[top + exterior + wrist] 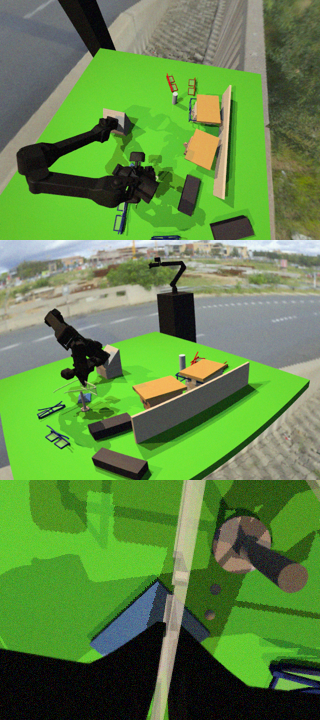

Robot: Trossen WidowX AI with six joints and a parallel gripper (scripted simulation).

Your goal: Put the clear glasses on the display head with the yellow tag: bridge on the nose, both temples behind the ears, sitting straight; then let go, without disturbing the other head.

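The blue tile is 5 cm behind my gripper tip and 8 cm below it. The rest, counted from my gripper tip: post (4 cm ahead, 3 cm to the right, 6 cm below); brown display head (23 cm ahead, 21 cm to the left, 2 cm below); beige wall (36 cm ahead, 32 cm to the left, 3 cm below).
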